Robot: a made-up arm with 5 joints. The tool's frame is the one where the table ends. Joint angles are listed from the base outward.
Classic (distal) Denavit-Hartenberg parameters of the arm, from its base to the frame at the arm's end. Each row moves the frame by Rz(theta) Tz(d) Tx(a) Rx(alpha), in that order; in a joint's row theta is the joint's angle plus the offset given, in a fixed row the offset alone. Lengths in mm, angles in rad.
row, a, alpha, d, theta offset
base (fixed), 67.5, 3.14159, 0, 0.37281
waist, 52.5, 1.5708, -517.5, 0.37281
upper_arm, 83.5, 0, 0, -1.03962
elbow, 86.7, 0, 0, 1.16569
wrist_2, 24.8, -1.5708, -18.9, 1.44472
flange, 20.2, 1.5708, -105, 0
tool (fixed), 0, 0, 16.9, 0
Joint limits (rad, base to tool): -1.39..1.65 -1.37..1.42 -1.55..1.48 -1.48..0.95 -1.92..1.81
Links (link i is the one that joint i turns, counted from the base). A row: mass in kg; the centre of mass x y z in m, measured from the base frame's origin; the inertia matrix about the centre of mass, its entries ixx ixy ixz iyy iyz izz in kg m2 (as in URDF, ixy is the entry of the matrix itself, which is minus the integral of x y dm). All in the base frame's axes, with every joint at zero. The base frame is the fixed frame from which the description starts. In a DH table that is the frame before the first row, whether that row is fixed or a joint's. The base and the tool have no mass.
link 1: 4.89; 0.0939 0.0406 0.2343; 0.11 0 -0.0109 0.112 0 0.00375
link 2: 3.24; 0.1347 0.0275 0.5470; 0.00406 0 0.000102 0.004 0 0.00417
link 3: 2.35; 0.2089 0.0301 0.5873; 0.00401 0 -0.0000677 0.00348 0 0.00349
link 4: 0.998; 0.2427 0.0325 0.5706; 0.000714 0 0 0.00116 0 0.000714
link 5: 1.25; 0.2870 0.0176 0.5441; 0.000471 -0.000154 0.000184 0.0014 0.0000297 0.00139
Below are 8 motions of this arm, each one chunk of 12 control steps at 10 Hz.
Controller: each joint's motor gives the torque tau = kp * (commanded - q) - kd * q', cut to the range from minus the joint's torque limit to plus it. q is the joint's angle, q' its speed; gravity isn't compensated. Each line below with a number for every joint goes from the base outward.
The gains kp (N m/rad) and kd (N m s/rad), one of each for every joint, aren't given. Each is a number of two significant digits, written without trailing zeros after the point. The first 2 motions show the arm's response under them.
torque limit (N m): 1.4 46 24 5.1 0.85
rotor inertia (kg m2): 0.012 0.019 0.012 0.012 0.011
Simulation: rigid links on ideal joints. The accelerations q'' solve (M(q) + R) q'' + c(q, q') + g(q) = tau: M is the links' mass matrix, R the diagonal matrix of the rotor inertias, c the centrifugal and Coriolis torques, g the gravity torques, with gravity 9.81 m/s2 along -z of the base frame. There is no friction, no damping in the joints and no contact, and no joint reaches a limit. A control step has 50 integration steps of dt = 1/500 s. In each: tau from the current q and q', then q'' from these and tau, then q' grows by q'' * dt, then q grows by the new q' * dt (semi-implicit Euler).
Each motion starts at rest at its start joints. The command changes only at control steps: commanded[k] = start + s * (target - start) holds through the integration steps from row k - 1 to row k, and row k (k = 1, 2, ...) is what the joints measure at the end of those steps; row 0 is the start. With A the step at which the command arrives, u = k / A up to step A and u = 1 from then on. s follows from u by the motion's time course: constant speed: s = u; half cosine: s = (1 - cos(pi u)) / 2; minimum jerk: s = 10 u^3 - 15 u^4 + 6 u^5; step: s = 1 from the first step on.
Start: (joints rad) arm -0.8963 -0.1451 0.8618 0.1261 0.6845
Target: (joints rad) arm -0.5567 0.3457 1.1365 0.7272 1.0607
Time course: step
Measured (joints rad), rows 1 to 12:
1: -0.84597 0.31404 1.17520 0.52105 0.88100
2: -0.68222 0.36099 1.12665 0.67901 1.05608
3: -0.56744 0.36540 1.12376 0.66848 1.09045
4: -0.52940 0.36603 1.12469 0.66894 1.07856
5: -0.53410 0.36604 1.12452 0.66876 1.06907
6: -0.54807 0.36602 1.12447 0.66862 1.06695
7: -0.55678 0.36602 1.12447 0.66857 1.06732
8: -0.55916 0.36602 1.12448 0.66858 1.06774
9: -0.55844 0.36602 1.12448 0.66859 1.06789
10: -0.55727 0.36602 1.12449 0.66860 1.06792
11: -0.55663 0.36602 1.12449 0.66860 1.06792
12: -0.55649 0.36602 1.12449 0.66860 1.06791
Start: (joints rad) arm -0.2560 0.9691 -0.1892 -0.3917 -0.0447
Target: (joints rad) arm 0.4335 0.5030 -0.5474 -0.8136 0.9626
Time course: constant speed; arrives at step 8
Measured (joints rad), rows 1 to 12:
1: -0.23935 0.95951 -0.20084 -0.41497 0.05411
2: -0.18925 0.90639 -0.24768 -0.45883 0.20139
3: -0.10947 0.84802 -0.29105 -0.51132 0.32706
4: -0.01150 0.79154 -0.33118 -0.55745 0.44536
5: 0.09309 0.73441 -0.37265 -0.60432 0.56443
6: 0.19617 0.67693 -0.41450 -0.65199 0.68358
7: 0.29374 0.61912 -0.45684 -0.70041 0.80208
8: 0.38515 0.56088 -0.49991 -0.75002 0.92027
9: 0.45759 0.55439 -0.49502 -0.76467 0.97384
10: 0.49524 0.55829 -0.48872 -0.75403 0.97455
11: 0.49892 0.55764 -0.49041 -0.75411 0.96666
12: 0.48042 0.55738 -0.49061 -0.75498 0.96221
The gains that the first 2 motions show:
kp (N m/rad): 11 150 67 13 2.6
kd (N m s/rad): 1.3 7.6 2.2 0.87 0.23
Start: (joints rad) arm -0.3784 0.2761 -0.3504 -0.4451 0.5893
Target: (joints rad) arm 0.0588 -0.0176 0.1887 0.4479 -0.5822
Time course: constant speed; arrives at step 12
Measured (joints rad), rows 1 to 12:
1: -0.37094 0.30018 -0.24338 -0.34658 0.54215
2: -0.34878 0.28337 -0.19912 -0.25159 0.46326
3: -0.31311 0.25412 -0.16181 -0.19027 0.36612
4: -0.26959 0.22925 -0.11597 -0.11898 0.27160
5: -0.22402 0.20387 -0.07190 -0.04762 0.18112
6: -0.18064 0.17828 -0.02797 0.02291 0.08967
7: -0.14116 0.15271 0.01606 0.09349 -0.00355
8: -0.10506 0.12712 0.06003 0.16400 -0.09814
9: -0.07069 0.10150 0.10398 0.23448 -0.19385
10: -0.03643 0.07588 0.14792 0.30498 -0.29062
11: -0.00135 0.05024 0.19186 0.37555 -0.38850
12: 0.03472 0.02460 0.23581 0.44620 -0.48754

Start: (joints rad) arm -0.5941 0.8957 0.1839 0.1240 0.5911
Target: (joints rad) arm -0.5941 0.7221 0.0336 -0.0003 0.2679
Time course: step
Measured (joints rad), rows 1 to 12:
1: -0.59081 0.77432 0.03787 0.00945 0.42501
2: -0.59227 0.76285 0.05593 -0.01871 0.28132
3: -0.59527 0.76673 0.06307 -0.00151 0.27477
4: -0.59647 0.76568 0.06056 -0.00330 0.29165
5: -0.59604 0.76576 0.06095 -0.00346 0.29680
6: -0.59500 0.76577 0.06094 -0.00337 0.29630
7: -0.59411 0.76576 0.06091 -0.00341 0.29549
8: -0.59366 0.76576 0.06092 -0.00340 0.29533
9: -0.59361 0.76576 0.06092 -0.00340 0.29540
10: -0.59378 0.76576 0.06092 -0.00340 0.29542
11: -0.59399 0.76576 0.06092 -0.00340 0.29540
12: -0.59414 0.76576 0.06092 -0.00340 0.29539

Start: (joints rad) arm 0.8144 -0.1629 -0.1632 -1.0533 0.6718
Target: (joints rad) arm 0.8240 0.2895 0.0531 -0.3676 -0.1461
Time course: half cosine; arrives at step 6
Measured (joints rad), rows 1 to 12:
1: 0.81543 -0.10114 -0.08708 -0.98061 0.64187
2: 0.81711 -0.01327 -0.03883 -0.84425 0.54291
3: 0.81902 0.09874 0.01531 -0.68402 0.37085
4: 0.82030 0.21474 0.06888 -0.51384 0.17743
5: 0.82110 0.30027 0.10083 -0.38641 0.01714
6: 0.82175 0.33404 0.10577 -0.33305 -0.06983
7: 0.82243 0.33562 0.10018 -0.32994 -0.09174
8: 0.82320 0.33529 0.09960 -0.33202 -0.09060
9: 0.82389 0.33550 0.10000 -0.33154 -0.08706
10: 0.82433 0.33548 0.09992 -0.33153 -0.08603
11: 0.82446 0.33547 0.09991 -0.33157 -0.08627
12: 0.82436 0.33547 0.09991 -0.33157 -0.08648

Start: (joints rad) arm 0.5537 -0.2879 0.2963 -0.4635 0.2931
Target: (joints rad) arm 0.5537 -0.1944 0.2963 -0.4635 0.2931
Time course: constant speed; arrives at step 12
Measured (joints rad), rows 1 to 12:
1: 0.55316 -0.24940 0.35767 -0.42298 0.30929
2: 0.55330 -0.23762 0.35435 -0.40658 0.33360
3: 0.55392 -0.23120 0.35094 -0.41323 0.33379
4: 0.55413 -0.22292 0.35177 -0.41300 0.33029
5: 0.55400 -0.21493 0.35157 -0.41305 0.32964
6: 0.55380 -0.20696 0.35142 -0.41334 0.32991
7: 0.55367 -0.19898 0.35130 -0.41355 0.33013
8: 0.55362 -0.19100 0.35117 -0.41378 0.33021
9: 0.55364 -0.18303 0.35103 -0.41401 0.33027
10: 0.55367 -0.17506 0.35089 -0.41424 0.33034
11: 0.55370 -0.16709 0.35075 -0.41448 0.33041
12: 0.55371 -0.15912 0.35060 -0.41471 0.33047

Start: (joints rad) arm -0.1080 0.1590 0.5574 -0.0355 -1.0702
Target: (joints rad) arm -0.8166 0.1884 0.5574 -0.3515 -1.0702
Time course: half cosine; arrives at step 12
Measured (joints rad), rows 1 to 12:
1: -0.11090 0.19273 0.59453 -0.02805 -1.04642
2: -0.12534 0.19706 0.58970 -0.03831 -1.01706
3: -0.15953 0.19918 0.58891 -0.06354 -1.01640
4: -0.21647 0.20233 0.58902 -0.09359 -1.01929
5: -0.29376 0.20593 0.58888 -0.12944 -1.01932
6: -0.38527 0.20985 0.58885 -0.16843 -1.01775
7: -0.48326 0.21380 0.58892 -0.20788 -1.01584
8: -0.57988 0.21752 0.58910 -0.24507 -1.01401
9: -0.66806 0.22075 0.58938 -0.27748 -1.01234
10: -0.74180 0.22328 0.58969 -0.30292 -1.01087
11: -0.79625 0.22494 0.58999 -0.31970 -1.00971
12: -0.82788 0.22562 0.59022 -0.32669 -1.00893

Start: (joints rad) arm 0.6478 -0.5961 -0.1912 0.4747 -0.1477
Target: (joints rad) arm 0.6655 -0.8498 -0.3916 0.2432 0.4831
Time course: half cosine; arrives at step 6
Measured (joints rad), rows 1 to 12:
1: 0.64748 -0.59389 -0.15725 0.50112 -0.09427
2: 0.64935 -0.63766 -0.20118 0.47640 0.02249
3: 0.65296 -0.70442 -0.25910 0.42056 0.15712
4: 0.65743 -0.77180 -0.31311 0.36490 0.30242
5: 0.66203 -0.82324 -0.35163 0.32103 0.42605
6: 0.66546 -0.84452 -0.36327 0.30121 0.49269
7: 0.66670 -0.84563 -0.36027 0.30031 0.50690
8: 0.66631 -0.84516 -0.35950 0.30192 0.50321
9: 0.66571 -0.84530 -0.35980 0.30171 0.50009
10: 0.66546 -0.84531 -0.35978 0.30166 0.49959
11: 0.66544 -0.84530 -0.35976 0.30168 0.49989
12: 0.66548 -0.84530 -0.35977 0.30168 0.50006

